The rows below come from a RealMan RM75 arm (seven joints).
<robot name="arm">
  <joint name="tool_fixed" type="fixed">
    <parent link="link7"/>
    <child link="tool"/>
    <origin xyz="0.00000 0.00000 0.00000" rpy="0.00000 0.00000 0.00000"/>
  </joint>
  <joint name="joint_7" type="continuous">
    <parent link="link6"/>
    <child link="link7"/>
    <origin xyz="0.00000 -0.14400 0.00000" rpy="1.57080 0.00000 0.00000"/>
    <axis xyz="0 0 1"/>
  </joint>
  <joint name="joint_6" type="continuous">
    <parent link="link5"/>
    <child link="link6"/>
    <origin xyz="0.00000 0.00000 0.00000" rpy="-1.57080 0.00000 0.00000"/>
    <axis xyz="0 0 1"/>
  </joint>
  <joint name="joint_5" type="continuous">
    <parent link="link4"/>
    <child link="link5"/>
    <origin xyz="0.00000 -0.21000 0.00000" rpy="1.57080 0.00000 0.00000"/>
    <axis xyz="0 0 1"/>
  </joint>
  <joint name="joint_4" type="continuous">
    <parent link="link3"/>
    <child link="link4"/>
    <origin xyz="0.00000 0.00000 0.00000" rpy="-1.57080 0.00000 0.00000"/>
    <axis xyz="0 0 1"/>
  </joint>
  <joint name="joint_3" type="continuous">
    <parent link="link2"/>
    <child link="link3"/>
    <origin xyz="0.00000 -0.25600 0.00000" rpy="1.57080 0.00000 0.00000"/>
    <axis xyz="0 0 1"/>
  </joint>
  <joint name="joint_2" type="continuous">
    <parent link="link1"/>
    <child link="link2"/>
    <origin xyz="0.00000 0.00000 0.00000" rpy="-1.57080 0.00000 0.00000"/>
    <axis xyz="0 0 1"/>
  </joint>
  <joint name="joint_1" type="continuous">
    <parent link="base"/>
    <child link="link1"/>
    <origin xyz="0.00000 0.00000 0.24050" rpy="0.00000 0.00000 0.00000"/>
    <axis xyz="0 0 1"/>
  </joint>
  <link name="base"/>
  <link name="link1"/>
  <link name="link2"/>
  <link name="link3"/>
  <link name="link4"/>
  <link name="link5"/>
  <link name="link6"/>
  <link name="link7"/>
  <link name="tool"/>
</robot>
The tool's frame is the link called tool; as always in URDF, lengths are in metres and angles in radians. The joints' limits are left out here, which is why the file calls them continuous.
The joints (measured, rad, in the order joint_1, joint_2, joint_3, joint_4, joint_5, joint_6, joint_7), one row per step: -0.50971, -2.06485, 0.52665, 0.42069, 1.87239, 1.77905, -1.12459; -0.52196, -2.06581, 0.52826, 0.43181, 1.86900, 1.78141, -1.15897; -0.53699, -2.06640, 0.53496, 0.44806, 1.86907, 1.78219, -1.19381; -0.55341, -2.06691, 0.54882, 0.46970, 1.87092, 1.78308, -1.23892; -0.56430, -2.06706, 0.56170, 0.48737, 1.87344, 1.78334, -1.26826; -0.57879, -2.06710, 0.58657, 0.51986, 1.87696, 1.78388, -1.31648; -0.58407, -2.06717, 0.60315, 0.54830, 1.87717, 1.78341, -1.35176; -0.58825, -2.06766, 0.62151, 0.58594, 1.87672, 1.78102, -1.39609; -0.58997, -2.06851, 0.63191, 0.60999, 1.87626, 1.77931, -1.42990; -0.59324, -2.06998, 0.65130, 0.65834, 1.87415, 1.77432, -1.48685; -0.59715, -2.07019, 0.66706, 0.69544, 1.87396, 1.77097, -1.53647; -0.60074, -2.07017, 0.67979, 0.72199, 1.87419, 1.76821, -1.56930; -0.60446, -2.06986, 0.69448, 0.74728, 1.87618, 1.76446, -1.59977; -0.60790, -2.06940, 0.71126, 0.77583, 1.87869, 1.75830, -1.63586; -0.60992, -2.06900, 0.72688, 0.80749, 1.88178, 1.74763, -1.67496; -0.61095, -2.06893, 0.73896, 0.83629, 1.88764, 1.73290, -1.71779; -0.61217, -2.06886, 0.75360, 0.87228, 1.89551, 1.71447, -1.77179; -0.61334, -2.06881, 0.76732, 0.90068, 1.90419, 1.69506, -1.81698
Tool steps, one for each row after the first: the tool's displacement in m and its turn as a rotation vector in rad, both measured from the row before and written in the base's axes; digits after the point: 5 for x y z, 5 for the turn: 0.00441, 0.00402, 0.00161, -0.01658, -0.00832, 0.00299; 0.00519, 0.00476, 0.00153, -0.01922, 0.00081, -0.00339; 0.00603, 0.00494, 0.00135, -0.02915, 0.00588, -0.00388; 0.00418, 0.00327, 0.00088, -0.01982, 0.00946, -0.00587; 0.00630, 0.00462, 0.00163, -0.03171, 0.01970, -0.00920; 0.00335, 0.00289, 0.00226, -0.01621, 0.01519, -0.00193; 0.00372, 0.00352, 0.00328, -0.01529, 0.01886, 0.00167; 0.00229, 0.00203, 0.00206, -0.01197, 0.00955, 0.00688; 0.00483, 0.00428, 0.00448, -0.01321, 0.02042, 0.00777; 0.00431, 0.00335, 0.00349, -0.01413, 0.01613, 0.00850; 0.00354, 0.00243, 0.00229, -0.00885, 0.01322, 0.00290; 0.00348, 0.00226, 0.00173, -0.00927, 0.01602, 0.00154; 0.00372, 0.00256, 0.00189, -0.00954, 0.01855, 0.00504; 0.00337, 0.00305, 0.00243, -0.00430, 0.02006, 0.01047; 0.00234, 0.00320, 0.00220, -0.00290, 0.01880, 0.02068; 0.00309, 0.00392, 0.00285, -0.00201, 0.02230, 0.02674; 0.00238, 0.00354, 0.00185, 0.00012, 0.02024, 0.02513
